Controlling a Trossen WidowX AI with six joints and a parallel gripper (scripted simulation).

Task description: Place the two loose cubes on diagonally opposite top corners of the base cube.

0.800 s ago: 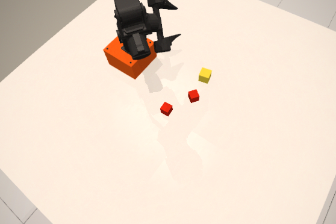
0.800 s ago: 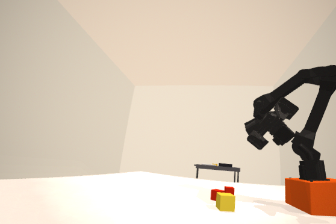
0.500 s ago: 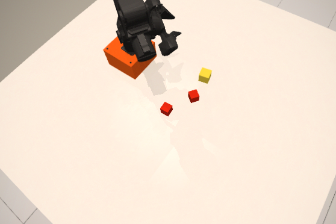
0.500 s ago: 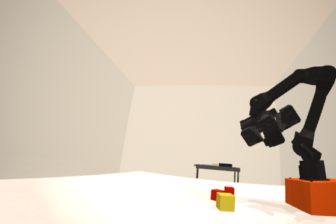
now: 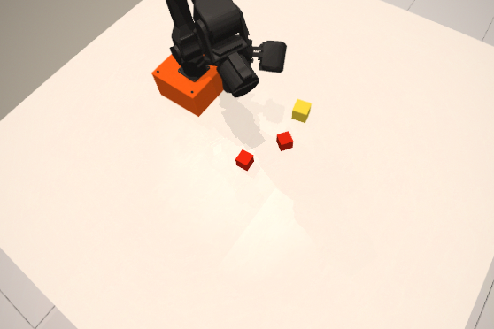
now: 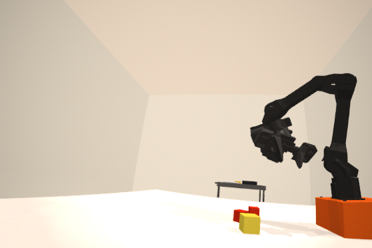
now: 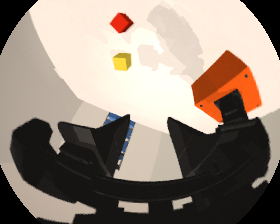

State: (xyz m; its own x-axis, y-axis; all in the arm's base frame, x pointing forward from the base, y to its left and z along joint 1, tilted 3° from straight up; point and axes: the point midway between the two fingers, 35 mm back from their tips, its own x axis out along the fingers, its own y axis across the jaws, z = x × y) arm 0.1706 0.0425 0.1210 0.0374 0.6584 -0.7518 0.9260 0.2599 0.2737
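My gripper tip is 150 mm above the yellow cube, 110 mm short of it and 40 mm to the right of it.
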